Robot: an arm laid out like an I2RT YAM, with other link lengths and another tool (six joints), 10 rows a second.
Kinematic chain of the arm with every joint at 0, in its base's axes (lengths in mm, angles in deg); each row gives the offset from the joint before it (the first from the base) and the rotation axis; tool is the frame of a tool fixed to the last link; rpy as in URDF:
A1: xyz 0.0 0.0 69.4 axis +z
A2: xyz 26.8 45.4 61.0 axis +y
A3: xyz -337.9 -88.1 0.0 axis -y
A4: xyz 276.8 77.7 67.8 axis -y
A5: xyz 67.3 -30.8 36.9 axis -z
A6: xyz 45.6 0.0 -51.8 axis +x
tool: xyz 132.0 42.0 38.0 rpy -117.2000 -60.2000 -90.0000
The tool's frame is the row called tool.
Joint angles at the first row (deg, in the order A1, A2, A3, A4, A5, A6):
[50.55 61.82 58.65 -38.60 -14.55 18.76]
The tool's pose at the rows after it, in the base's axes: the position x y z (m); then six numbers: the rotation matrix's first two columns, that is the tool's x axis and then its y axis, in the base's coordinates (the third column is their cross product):
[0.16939, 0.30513, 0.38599, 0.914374, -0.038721, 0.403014, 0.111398, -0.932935, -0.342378]
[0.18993, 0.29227, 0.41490, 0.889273, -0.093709, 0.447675, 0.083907, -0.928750, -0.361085]
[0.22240, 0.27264, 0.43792, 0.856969, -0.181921, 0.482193, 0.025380, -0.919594, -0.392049]
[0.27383, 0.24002, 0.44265, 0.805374, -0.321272, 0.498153, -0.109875, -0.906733, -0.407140]
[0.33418, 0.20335, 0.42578, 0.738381, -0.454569, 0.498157, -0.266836, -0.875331, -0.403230]
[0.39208, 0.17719, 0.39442, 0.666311, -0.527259, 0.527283, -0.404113, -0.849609, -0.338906]
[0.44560, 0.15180, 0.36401, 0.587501, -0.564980, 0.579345, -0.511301, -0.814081, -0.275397]
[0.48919, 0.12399, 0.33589, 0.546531, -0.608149, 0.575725, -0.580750, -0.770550, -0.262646]
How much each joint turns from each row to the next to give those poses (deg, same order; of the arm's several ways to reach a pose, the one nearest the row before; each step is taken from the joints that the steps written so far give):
[-3.48 -0.51 4.36 -1.81 -2.37 -1.89]
[-4.69 0.32 4.33 -1.51 -0.87 -2.07]
[-7.21 0.69 2.78 0.72 -2.08 -1.53]
[-9.00 1.51 0.39 2.79 0.03 0.10]
[-7.98 3.43 -1.77 5.31 1.82 0.98]
[-3.14 5.79 -0.78 4.93 6.88 -0.10]
[-2.17 6.36 -0.26 5.97 7.14 -0.94]
[-3.85 6.11 0.18 5.13 0.88 0.32]

